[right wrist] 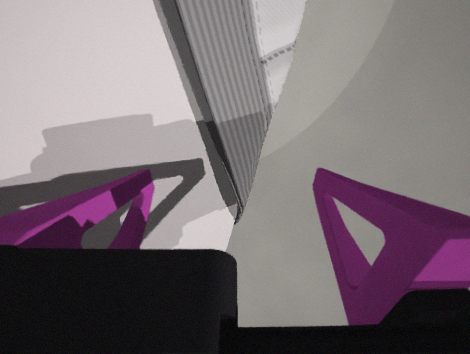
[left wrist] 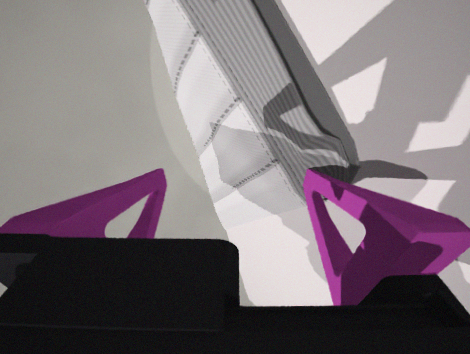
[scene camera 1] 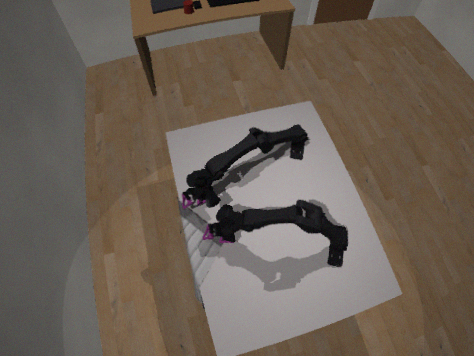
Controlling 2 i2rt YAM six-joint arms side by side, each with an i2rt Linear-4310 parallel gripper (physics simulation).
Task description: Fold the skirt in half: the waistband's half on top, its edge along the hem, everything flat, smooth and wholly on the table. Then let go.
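The white skirt [scene camera 1: 198, 250] lies along the left edge of the white table [scene camera 1: 295, 187]. Its ribbed grey waistband [left wrist: 245, 55] [right wrist: 227, 85] shows in both wrist views, with pale pleated fabric [left wrist: 187, 70] [right wrist: 280, 20] beside it. That fabric reaches the table's edge and seems to pass over it. The waistband narrows to a point at the edge in the right wrist view. My left gripper [scene camera 1: 217, 238] [left wrist: 235, 176] is open; the waistband's near end is by its right-hand finger. My right gripper [scene camera 1: 194, 202] [right wrist: 233, 177] is open, with the waistband's tip between its spread fingers, ungripped. The arms hide part of the skirt.
My two black arms reach across the table, casting shadows. Wooden floor [scene camera 1: 120, 250] surrounds the table. A wooden desk [scene camera 1: 215, 22] with a red cup [scene camera 1: 188, 7] stands at the back, and a grey wall [scene camera 1: 30, 175] at the left.
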